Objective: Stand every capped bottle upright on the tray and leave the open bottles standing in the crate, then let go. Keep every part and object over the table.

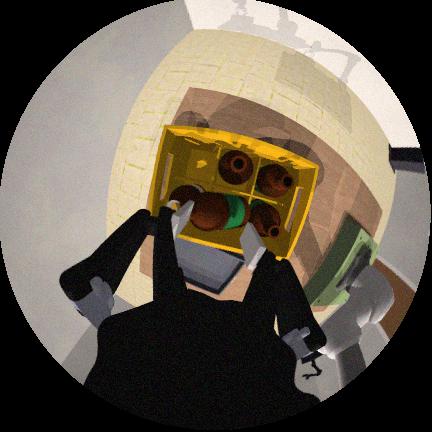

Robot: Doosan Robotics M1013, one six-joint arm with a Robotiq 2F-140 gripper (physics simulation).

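Frame: origin at the arm's base, x ahead, y left, z up, level; millimetres.
Where they show: gripper, fingertip midpoint: [217,220]; arm's base, origin of the base link: [353,272].
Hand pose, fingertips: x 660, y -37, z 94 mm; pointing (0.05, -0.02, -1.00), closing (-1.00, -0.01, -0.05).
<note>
Things, the pixels of their centre, and the offset from my fingertips. "pt": a spot on its surface instead. Level surfaces: height alone.
- yellow crate, body centre: [230,189] 7 mm back, 42 mm right, 105 mm down
- brown bottle with a green label, body centre: [210,211] 15 mm ahead, 6 mm left, 60 mm down
- pale cap, body centre: [174,211] 67 mm ahead, 13 mm left, 7 mm down
- dark brown round shape, body centre: [185,200] 78 mm ahead, 18 mm left, 107 mm down
- grey tray, surface spot: [205,265] pt 32 mm back, 228 mm left, 187 mm down
- wooden table, its level: 192 mm down
The yellow crate [225,139] has divided compartments. Three brown bottles with open mouths stand in it: one at the back middle [232,172], one at the back right [272,181] and one at the front right [264,215]. A brown bottle with a green label [212,212] lies on its side across the crate's front part, its neck end toward the left finger. A pale cap [173,204] shows there, partly hidden. Another dark brown round shape [184,194] shows behind it; whether it is a separate bottle is unclear. The grey tray [205,265] lies in front of the crate. My gripper [217,220] is open above the crate's front edge, its fingers around the lying bottle's near side, holding nothing.
A green fixture [325,280] stands at the right of the wooden table [240,111], with a pale grey robot arm [375,290] beside it. The crate's raised walls surround the bottles. The left fingertip is close to the crate's left front corner.
</note>
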